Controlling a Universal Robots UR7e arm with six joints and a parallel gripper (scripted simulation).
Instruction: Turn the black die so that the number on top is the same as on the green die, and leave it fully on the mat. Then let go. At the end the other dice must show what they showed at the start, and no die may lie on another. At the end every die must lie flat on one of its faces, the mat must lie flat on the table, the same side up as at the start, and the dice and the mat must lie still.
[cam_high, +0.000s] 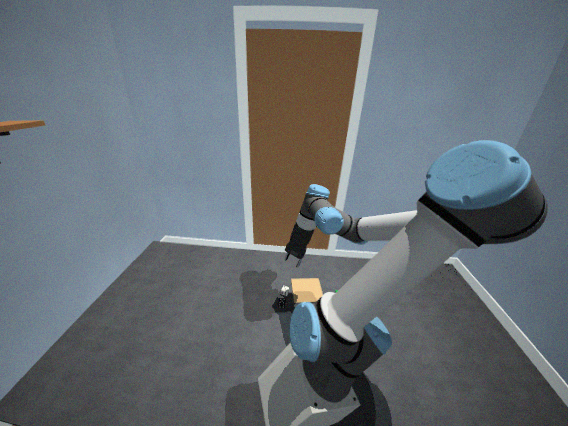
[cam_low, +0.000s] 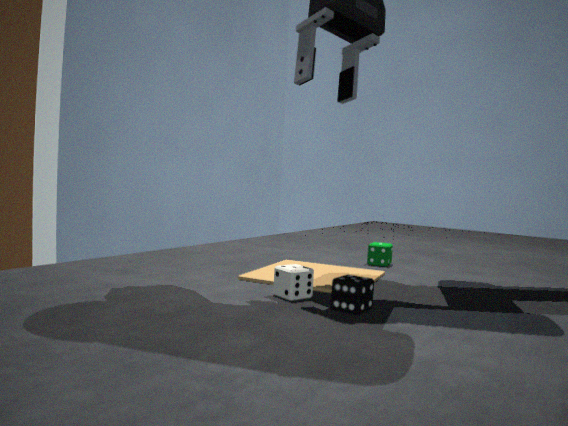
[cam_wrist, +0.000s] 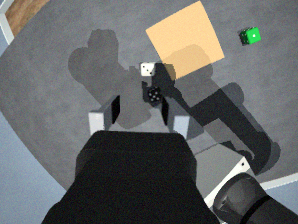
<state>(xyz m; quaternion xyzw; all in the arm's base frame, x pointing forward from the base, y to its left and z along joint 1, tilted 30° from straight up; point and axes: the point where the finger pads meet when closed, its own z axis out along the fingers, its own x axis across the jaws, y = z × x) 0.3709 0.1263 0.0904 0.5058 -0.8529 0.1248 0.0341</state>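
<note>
The green die is 10 mm behind my hand, 230 mm to the right of it and 210 mm below it. The rest, counted from my hand: white die 10 mm ahead, 30 mm to the left, 210 mm below; then tan mat 30 mm ahead, 80 mm to the right, 220 mm below; then black die 50 mm behind, 40 mm to the left, 210 mm below.
</note>
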